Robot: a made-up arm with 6 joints.
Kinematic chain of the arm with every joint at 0, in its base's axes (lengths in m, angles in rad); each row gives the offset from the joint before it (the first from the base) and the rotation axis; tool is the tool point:
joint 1: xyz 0 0 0.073 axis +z
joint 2: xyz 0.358 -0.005 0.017 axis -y
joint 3: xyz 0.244 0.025 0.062 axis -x
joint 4: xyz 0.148 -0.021 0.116 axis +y
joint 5: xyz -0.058 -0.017 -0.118 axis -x
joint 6: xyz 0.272 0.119 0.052 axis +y
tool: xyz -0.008 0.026 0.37
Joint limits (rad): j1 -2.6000..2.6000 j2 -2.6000..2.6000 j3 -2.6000..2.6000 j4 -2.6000..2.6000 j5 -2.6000..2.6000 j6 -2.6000..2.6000
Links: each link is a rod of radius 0.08 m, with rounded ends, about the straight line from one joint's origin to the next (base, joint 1, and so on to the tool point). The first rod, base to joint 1, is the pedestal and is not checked.
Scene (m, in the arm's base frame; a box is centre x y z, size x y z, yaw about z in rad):
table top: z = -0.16
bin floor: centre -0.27 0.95 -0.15 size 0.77 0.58 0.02 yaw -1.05
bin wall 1: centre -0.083 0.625 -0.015 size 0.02 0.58 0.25 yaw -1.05
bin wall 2: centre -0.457 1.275 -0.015 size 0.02 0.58 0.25 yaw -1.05
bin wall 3: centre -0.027 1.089 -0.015 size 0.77 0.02 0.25 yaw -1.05
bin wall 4: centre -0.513 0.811 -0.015 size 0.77 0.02 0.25 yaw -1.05
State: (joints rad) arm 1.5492 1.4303 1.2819 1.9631 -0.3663 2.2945
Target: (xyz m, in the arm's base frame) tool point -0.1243 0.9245 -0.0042
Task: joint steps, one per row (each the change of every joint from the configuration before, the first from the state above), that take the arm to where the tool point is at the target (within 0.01 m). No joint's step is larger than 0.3 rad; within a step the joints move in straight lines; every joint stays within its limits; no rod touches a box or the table.
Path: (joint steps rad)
1: 0.2076 0.0186 0.2636 -0.1488 0.1060 -0.0072
2: 0.2076 0.0187 0.2636 -0.1488 0.1061 -0.0073
3: 0.2076 0.0186 0.2637 -0.1488 0.1060 -0.0072
4: 0.2076 0.0186 0.2636 -0.1487 0.1061 -0.0072
5: 0.2077 0.0186 0.2636 -0.1488 0.1060 -0.0073
6: -0.0994 -0.1407 -0.2685 0.0056 -0.0951 -0.0344
7: -0.0993 -0.1407 -0.2684 0.0057 -0.0951 -0.0343
8: -0.0993 -0.1408 -0.2685 0.0057 -0.0952 -0.0344
9: -0.0994 -0.1407 -0.2685 0.0057 -0.0951 -0.0344
10: -0.0993 -0.1407 -0.2684 0.0057 -0.0951 -0.0344
11: -0.0993 -0.1408 -0.2685 0.0056 -0.0951 -0.0343
12: -0.0993 -0.1407 -0.2685 0.0057 -0.0952 -0.0344

